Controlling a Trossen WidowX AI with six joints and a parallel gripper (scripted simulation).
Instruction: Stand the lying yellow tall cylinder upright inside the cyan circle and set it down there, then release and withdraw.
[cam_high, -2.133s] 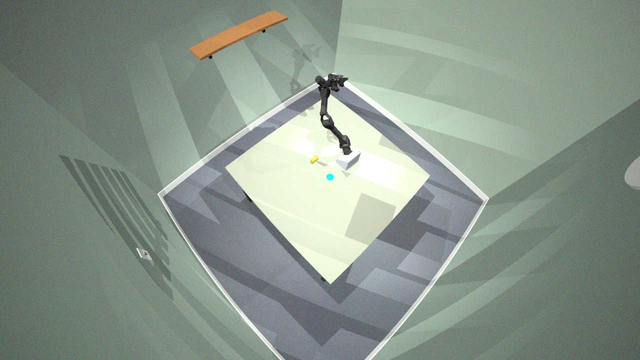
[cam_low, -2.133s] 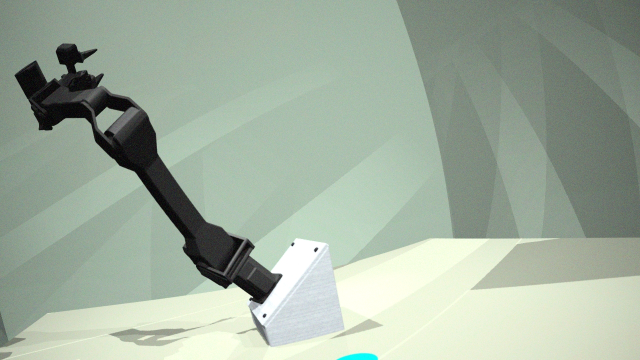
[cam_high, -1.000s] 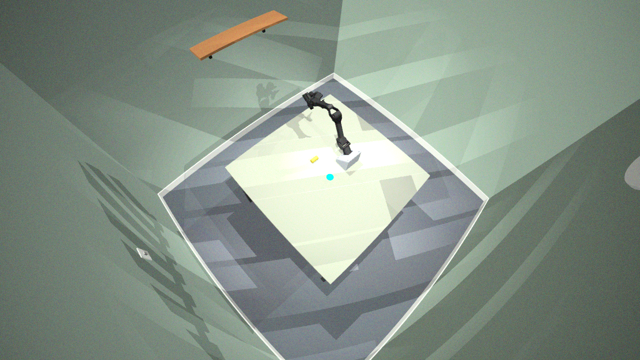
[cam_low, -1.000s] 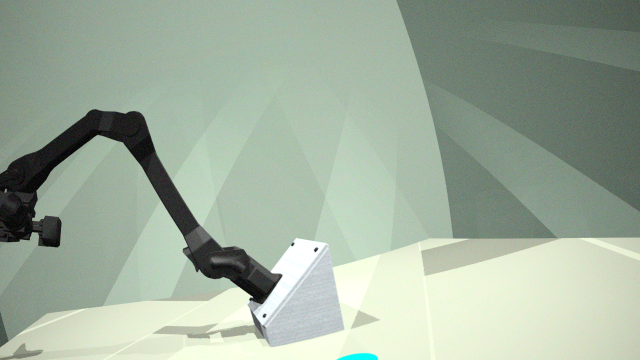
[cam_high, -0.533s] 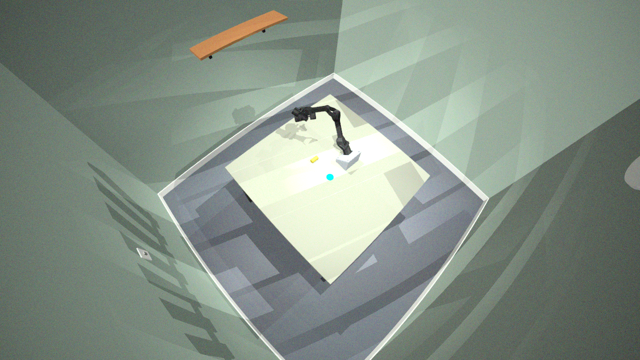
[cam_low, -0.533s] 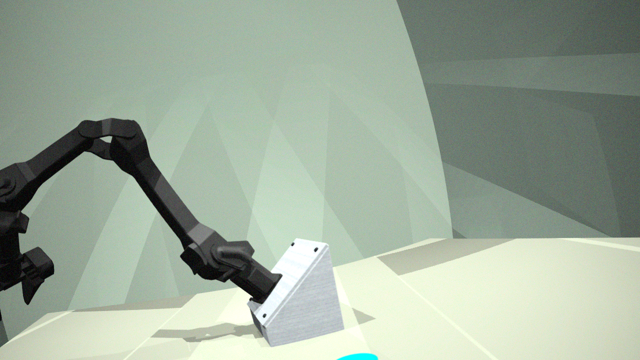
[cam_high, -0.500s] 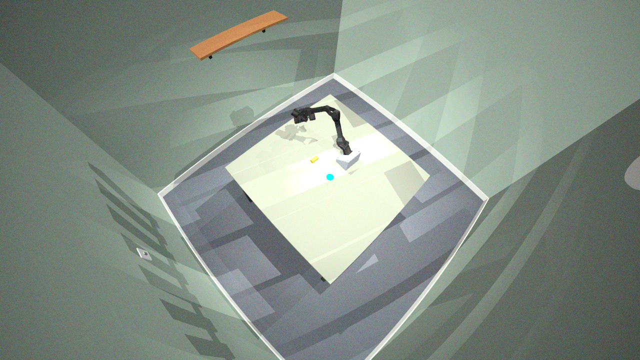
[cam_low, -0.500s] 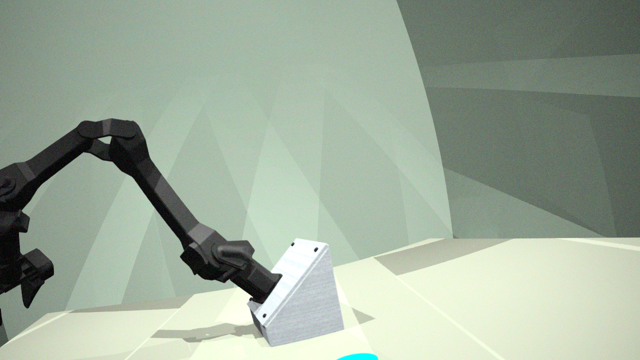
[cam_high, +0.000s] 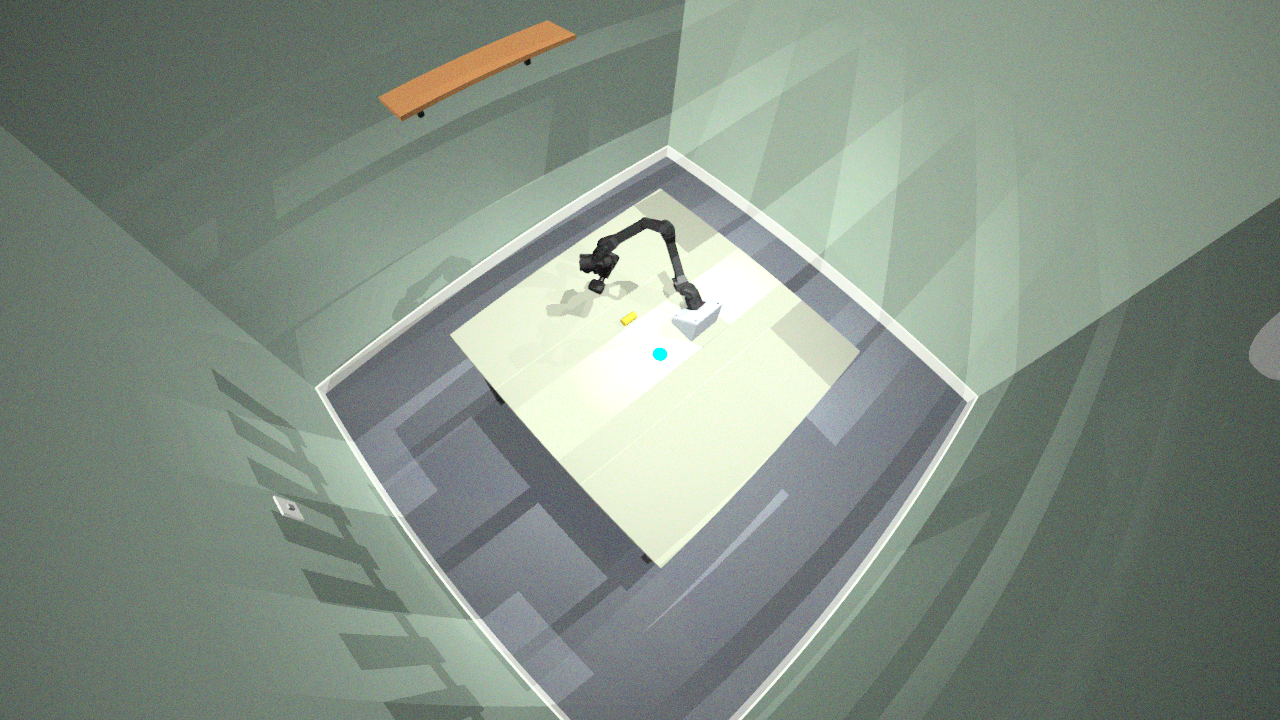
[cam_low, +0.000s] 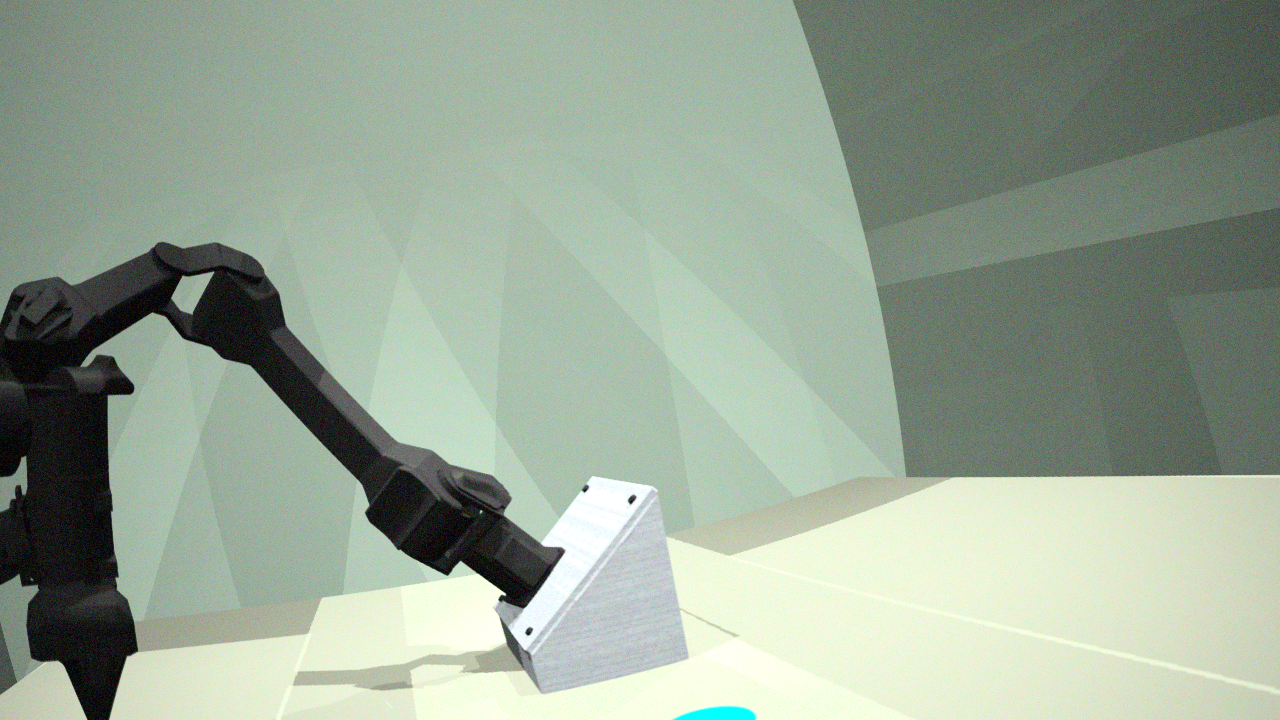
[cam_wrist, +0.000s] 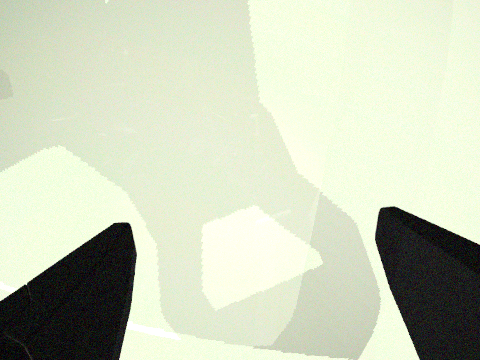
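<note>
Right now my gripper tip is 190 mm to the right of the yellow tall cylinder, 60 mm above it and 40 mm short of it. From my gripper tip the other things lie so: cyan circle: 390 mm to the left, 80 mm below, 80 mm ahead.
</note>
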